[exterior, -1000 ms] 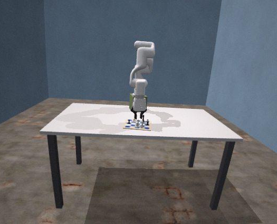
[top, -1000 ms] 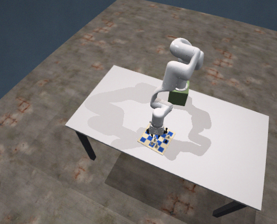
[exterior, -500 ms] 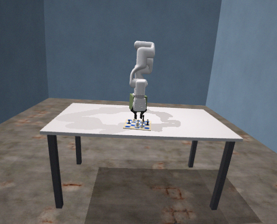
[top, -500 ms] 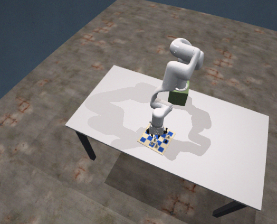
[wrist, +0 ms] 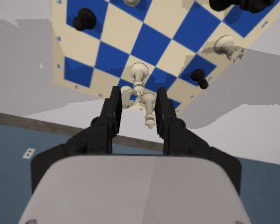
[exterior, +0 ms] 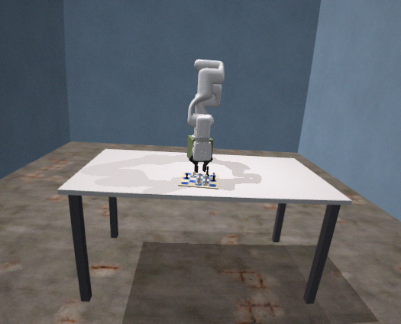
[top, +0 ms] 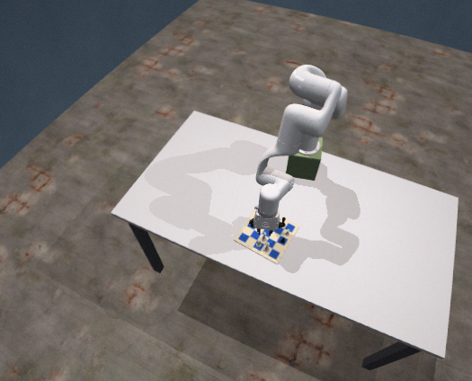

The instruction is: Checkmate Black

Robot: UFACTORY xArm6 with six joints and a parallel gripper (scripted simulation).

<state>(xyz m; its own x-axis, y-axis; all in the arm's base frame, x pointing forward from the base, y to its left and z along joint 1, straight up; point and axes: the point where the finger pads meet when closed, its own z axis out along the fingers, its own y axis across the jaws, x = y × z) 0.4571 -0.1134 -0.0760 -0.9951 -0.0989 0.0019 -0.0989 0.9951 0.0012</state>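
The cream chessboard is 3 cm behind my hand, 1 cm to the left of it and 8 cm below it. The rest, counted from my hand: tall black piece 9 cm behind, 7 cm to the left, 5 cm below.
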